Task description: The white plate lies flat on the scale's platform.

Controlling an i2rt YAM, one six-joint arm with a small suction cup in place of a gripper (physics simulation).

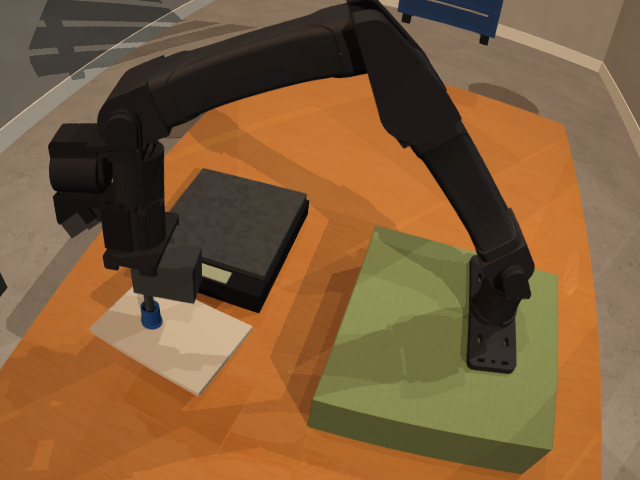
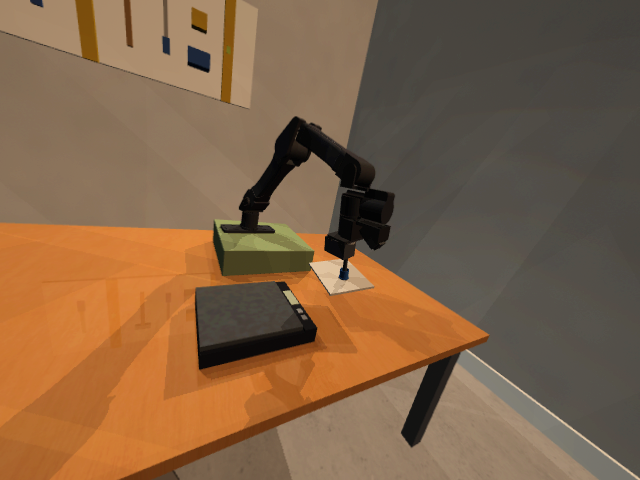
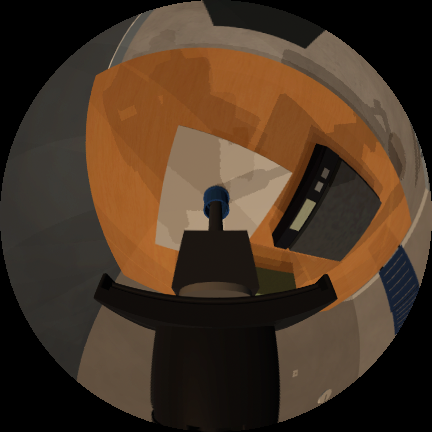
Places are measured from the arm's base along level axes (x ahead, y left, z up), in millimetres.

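Pixels of known places: hand at its tool point: (image 1: 152, 327) (image 2: 343, 280) (image 3: 215, 192); arm's base at its link origin: (image 1: 491, 313) (image 2: 248, 230).
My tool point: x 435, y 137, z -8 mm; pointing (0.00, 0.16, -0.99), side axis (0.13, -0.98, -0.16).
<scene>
Ahead of a thing's pixels: the offset from my tool point to its top centre. Level surfaces: height alone.
The white plate @(24 mm back, 1 mm left, 22 mm up) (image 1: 196, 346) (image 2: 356, 283) (image 3: 193, 160) is a thin square sheet. My suction cup (image 1: 151, 316) (image 2: 343, 273) (image 3: 216, 198) is blue and sits pressed on the plate's top, toward its left part. The plate hangs level a little above the orange table @(83 mm down) (image 1: 361, 154) (image 2: 103, 258) (image 3: 120, 160), and its shadow falls on the wood below. The black scale @(17 mm back, 254 mm right, 38 mm down) (image 1: 243, 227) (image 2: 243, 314) (image 3: 346, 217) lies just behind and to the right of the plate. Its dark platform is bare, and its display strip faces the plate.
The arm's base stands on a green block (image 1: 413, 361) (image 2: 258, 252) to the right of the scale. The table's edge runs close by the plate's left side. A blue cabinet (image 1: 454, 10) stands on the floor beyond the table.
</scene>
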